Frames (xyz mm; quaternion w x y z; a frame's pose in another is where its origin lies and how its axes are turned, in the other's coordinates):
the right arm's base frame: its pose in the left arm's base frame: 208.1 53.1 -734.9 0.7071 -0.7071 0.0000 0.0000
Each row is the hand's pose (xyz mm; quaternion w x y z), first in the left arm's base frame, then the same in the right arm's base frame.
Working: the left arm's base frame: its pose in the right arm's base frame: -208.1 -734.9 -53.1 0.7071 0.7071 0.0000 0.0000

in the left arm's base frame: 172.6 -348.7 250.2 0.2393 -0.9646 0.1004 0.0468
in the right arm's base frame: -35.5 -985.1 -401.8 0.8513 -0.5129 0.0379 0.1041
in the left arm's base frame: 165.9 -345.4 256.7 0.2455 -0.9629 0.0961 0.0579
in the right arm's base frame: -42.2 -991.6 -398.5 0.8545 -0.5073 0.0270 0.1089
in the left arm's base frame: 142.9 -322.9 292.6 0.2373 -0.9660 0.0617 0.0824
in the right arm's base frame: -65.2 -1027.5 -376.0 0.8508 -0.5153 -0.0146 0.1019
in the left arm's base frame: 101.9 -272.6 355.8 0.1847 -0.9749 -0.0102 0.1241
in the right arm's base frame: -106.2 -1090.7 -325.7 0.8199 -0.5587 -0.0950 0.0805
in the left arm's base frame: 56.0 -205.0 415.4 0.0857 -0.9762 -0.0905 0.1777
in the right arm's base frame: -152.1 -1150.3 -258.1 0.7508 -0.6297 -0.1896 0.0617
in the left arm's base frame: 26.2 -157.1 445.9 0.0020 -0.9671 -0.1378 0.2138
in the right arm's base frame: -181.9 -1180.8 -210.2 0.6853 -0.6824 -0.2486 0.0537
